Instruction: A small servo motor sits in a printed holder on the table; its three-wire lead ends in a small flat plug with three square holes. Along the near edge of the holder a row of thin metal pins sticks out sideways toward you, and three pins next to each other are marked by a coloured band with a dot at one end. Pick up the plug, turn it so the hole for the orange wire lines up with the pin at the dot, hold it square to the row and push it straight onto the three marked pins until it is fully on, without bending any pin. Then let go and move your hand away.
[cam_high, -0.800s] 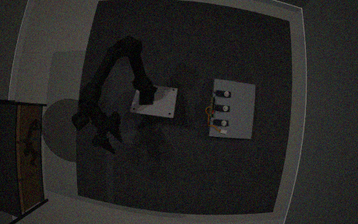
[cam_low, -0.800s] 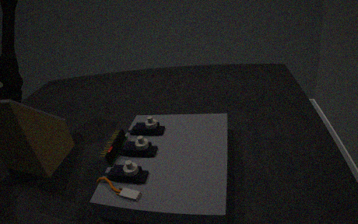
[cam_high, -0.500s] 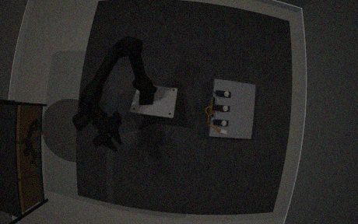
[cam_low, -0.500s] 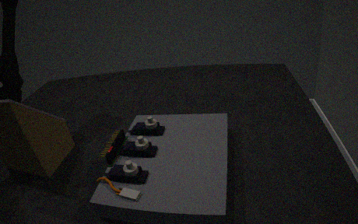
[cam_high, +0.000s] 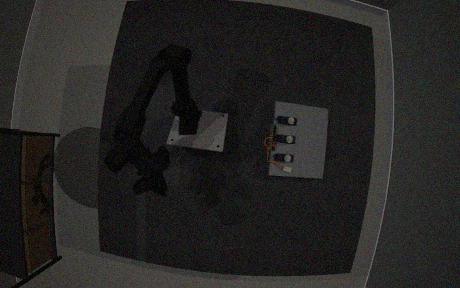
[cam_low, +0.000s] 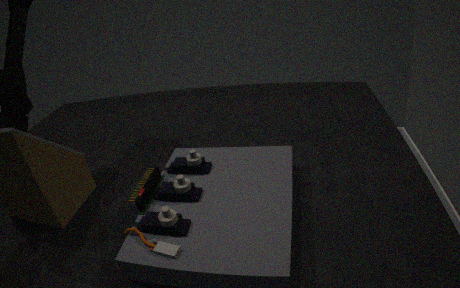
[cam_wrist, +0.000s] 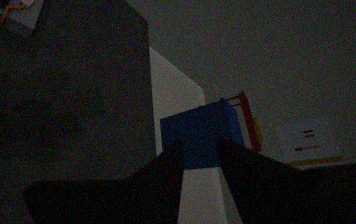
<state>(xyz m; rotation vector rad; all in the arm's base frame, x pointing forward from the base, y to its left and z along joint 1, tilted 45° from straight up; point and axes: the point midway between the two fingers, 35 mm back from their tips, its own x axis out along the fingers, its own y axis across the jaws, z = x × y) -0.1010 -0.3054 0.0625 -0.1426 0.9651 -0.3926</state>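
My gripper tip is now 37 cm short of the red band, 14 cm to the right of it and 35 cm above it. Also, from my gripper tip: pin strip 37 cm ahead, 16 cm to the left, 36 cm below; holder plate 53 cm ahead, 14 cm to the left, 40 cm below.
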